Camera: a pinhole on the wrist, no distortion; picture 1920 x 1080 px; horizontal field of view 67.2 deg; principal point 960.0 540.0 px. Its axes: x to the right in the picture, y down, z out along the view. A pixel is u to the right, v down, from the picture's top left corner.
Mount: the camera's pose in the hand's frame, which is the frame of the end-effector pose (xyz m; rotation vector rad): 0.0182 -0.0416 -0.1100 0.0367 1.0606 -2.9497
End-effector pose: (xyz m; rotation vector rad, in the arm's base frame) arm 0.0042 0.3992 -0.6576 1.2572 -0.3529 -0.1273
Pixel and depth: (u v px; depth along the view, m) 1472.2 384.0 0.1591
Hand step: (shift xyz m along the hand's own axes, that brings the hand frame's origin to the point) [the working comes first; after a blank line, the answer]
In the camera's frame: 0.0564 -0.0172 0.1591

-0.0416 -0.1296 0.0222
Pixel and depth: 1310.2 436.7 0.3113
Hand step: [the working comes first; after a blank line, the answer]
In the camera's frame: 0.0754 -0.0223 0.3113

-0.0637 -0.2226 0.1423
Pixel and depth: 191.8 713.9 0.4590
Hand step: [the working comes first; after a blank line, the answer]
In the camera's frame: -0.2440 0.0552 0.4590

0.2539 -0.3768 0.2146
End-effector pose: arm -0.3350 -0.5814 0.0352 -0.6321 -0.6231 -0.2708
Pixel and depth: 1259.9 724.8 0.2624
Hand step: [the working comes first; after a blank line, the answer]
In the camera's frame: 0.0545 0.0336 0.2624

-0.0409 -0.2345 0.0696
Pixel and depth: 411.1 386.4 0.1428
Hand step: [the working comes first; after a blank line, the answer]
In the camera's frame: -0.0542 -0.0152 0.1428

0.0694 -0.1209 0.0111
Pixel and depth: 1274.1 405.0 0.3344
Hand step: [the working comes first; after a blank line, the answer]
In the camera's frame: 0.0727 -0.0312 0.3344

-0.0615 -0.2303 0.1659
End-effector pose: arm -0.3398 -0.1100 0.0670 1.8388 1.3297 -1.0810
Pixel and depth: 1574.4 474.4 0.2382
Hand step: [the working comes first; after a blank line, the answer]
In the camera's frame: 0.1013 -0.0108 0.2382

-0.0879 -0.1848 0.0780
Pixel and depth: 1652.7 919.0 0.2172
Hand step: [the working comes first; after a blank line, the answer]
In the camera's frame: 0.1041 0.0570 0.2172

-0.0894 -0.2237 0.0186
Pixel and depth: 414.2 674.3 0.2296
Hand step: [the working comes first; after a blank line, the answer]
In the camera's frame: -0.0867 0.0213 0.2296

0.1007 -0.2044 0.0555
